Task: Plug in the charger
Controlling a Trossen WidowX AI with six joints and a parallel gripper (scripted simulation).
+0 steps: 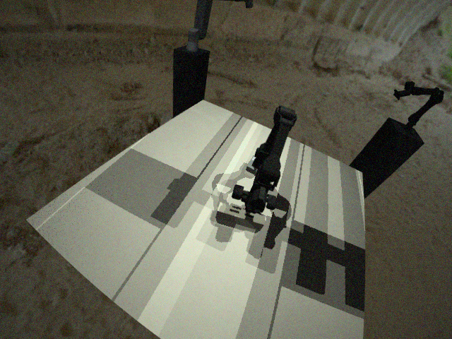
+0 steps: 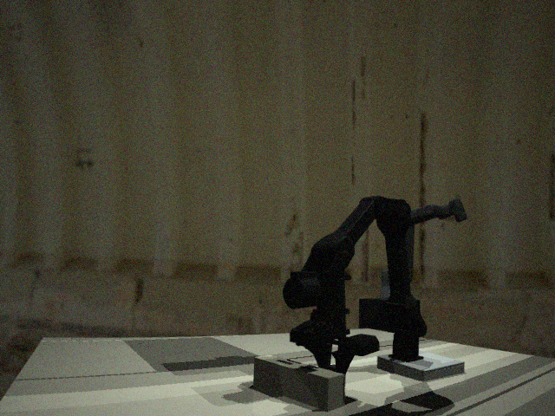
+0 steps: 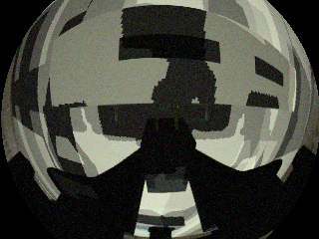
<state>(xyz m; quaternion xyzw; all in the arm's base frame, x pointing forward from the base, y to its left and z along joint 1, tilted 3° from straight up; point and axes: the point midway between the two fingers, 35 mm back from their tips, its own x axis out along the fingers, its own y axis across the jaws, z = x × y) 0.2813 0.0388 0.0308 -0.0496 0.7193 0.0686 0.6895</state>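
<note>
Right now the charger is 20 mm ahead of my gripper tip and 10 mm above it.
</note>
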